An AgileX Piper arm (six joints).
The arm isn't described. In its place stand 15 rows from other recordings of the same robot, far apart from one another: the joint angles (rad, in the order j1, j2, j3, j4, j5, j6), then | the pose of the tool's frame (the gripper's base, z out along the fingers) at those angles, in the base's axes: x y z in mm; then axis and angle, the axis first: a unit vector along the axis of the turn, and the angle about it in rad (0 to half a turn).
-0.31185 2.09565 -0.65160 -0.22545 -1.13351 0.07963 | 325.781 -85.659 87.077 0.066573 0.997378 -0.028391 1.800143
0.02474 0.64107 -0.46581 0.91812 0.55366 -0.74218 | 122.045 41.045 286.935 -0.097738 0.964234 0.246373 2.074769
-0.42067 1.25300 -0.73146 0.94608 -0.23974 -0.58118 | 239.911 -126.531 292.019 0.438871 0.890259 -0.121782 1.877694
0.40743 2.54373 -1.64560 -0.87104 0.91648 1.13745 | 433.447 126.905 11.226 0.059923 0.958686 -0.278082 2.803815
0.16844 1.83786 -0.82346 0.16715 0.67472 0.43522 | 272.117 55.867 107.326 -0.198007 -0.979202 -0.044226 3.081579
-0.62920 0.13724 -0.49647 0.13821 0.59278 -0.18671 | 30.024 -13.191 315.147 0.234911 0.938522 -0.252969 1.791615
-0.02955 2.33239 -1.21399 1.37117 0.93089 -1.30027 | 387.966 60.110 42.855 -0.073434 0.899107 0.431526 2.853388
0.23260 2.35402 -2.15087 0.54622 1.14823 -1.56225 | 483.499 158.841 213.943 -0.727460 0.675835 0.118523 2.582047
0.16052 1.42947 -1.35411 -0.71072 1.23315 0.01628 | 285.195 -10.567 368.266 -0.125152 0.934282 -0.333846 2.753831
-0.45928 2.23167 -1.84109 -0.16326 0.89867 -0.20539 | 427.617 -224.391 184.332 0.087114 0.987791 -0.129149 2.842027
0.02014 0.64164 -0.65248 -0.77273 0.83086 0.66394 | 110.964 -44.689 327.498 0.176056 0.954884 -0.239168 2.151768
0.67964 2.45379 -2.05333 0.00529 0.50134 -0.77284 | 428.013 346.160 149.890 -0.662617 0.748781 -0.016311 2.386054
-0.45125 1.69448 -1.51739 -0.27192 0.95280 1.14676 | 325.151 -179.704 321.979 0.681218 0.731346 -0.032779 2.560580
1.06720 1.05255 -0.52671 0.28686 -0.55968 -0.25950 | 117.899 185.653 310.057 -0.396592 0.805812 0.439751 1.685442
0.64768 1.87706 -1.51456 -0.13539 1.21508 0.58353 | 307.415 218.137 243.658 -0.053079 0.998157 -0.029412 3.001724
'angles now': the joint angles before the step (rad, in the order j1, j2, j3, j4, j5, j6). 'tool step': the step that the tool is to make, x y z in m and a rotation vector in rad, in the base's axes. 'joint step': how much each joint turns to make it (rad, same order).
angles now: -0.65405 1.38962 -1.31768 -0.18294 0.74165 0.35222
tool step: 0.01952 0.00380 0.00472 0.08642 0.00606 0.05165
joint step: 0.02938 0.06141 -0.09649 0.09863 0.08800 -0.04542
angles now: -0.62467 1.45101 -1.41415 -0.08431 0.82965 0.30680
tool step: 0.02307 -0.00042 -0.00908 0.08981 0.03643 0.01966
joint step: 0.03057 0.08491 -0.07530 0.04476 0.07235 0.01157
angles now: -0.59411 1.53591 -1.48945 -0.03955 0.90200 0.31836
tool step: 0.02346 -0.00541 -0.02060 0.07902 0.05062 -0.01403
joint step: 0.02209 0.09766 -0.05160 0.01064 0.04095 0.04438
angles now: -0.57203 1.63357 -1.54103 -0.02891 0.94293 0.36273
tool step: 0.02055 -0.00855 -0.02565 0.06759 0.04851 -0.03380
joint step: 0.00988 0.09803 -0.03887 0.00255 0.01925 0.05159
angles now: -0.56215 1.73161 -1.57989 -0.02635 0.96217 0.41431
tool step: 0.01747 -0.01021 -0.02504 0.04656 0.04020 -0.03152
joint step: 0.00184 0.09316 -0.03978 -0.00076 0.00628 0.03821
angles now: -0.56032 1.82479 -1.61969 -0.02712 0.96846 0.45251
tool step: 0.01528 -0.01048 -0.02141 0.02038 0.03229 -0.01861
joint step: -0.00001 0.08559 -0.04730 -0.01000 0.00049 0.02233
